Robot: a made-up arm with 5 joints. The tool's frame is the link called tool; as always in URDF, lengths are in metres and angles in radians. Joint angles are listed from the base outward.
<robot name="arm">
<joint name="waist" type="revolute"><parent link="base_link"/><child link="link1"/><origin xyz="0 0 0.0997"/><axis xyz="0 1 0"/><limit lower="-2.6" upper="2.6"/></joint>
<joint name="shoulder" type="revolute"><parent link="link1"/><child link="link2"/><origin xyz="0.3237 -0.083 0.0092"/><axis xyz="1 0 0"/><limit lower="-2.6" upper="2.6"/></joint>
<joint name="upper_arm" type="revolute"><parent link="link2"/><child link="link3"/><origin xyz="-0.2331 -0.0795 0.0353"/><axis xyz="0 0 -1"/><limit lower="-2.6" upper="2.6"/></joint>
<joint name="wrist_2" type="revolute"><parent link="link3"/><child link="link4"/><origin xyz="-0.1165 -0.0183 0.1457"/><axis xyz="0 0 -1"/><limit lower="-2.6" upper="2.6"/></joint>
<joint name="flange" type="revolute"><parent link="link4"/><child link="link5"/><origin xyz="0.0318 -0.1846 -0.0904"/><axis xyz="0 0 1"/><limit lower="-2.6" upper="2.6"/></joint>
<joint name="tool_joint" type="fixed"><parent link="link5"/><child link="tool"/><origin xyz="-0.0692 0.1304 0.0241"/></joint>
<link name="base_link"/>
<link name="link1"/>
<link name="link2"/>
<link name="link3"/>
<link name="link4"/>
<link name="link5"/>
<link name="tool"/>
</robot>
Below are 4 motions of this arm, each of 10 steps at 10 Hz.
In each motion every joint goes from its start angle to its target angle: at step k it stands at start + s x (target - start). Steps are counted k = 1, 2, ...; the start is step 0. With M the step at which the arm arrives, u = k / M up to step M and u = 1 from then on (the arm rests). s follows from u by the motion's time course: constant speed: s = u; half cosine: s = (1 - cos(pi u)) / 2; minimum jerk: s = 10 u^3 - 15 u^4 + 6 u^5.
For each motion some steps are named. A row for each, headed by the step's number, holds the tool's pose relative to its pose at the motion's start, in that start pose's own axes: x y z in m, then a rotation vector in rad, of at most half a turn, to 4 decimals.
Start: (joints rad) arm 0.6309 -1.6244 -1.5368 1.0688 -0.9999
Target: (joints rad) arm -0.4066 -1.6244 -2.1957 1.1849 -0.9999
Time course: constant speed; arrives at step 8
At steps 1, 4, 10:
1: -0.0054 -0.0250 -0.0015 -0.0033 0.0061 -0.0617
4: -0.0362 -0.0949 -0.0057 -0.0106 0.0254 -0.2466
10: -0.1055 -0.1665 -0.0099 -0.0138 0.0519 -0.4933

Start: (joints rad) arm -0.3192 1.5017 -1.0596 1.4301 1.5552
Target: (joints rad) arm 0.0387 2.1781 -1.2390 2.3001 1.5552
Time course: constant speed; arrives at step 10
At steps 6, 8, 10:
6: 0.0617 0.1489 -0.1251 0.2051 -0.3565 -0.6229
8: 0.1049 0.1851 -0.1494 0.2922 -0.4714 -0.8226
10: 0.1531 0.2108 -0.1643 0.3900 -0.5857 -1.0146

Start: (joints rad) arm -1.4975 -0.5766 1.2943 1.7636 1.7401
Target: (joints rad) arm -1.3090 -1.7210 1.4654 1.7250 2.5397
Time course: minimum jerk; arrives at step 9
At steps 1, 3, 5, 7, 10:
1: -0.0026 0.0002 -0.0043 -0.0051 -0.0123 0.0089
3: -0.0390 -0.0024 -0.0839 -0.1052 -0.2183 0.1648
5: -0.0517 -0.0438 -0.2559 -0.3692 -0.5947 0.4785
7: 0.0003 -0.1046 -0.3802 -0.6451 -0.8689 0.7193
10: 0.0204 -0.1210 -0.4047 -0.7188 -0.9301 0.7724

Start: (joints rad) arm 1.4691 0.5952 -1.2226 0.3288 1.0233
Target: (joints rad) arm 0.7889 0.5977 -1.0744 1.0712 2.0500
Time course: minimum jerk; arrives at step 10
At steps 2, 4, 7, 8, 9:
2: -0.0056 0.0023 0.0042 -0.0307 0.0111 0.0300
4: -0.0280 0.0145 0.0202 -0.1672 0.0636 0.1642
7: -0.0606 0.0411 0.0332 -0.4356 0.1836 0.4314
8: -0.0653 0.0456 0.0322 -0.4893 0.2104 0.4851
9: -0.0672 0.0475 0.0314 -0.5144 0.2233 0.5102

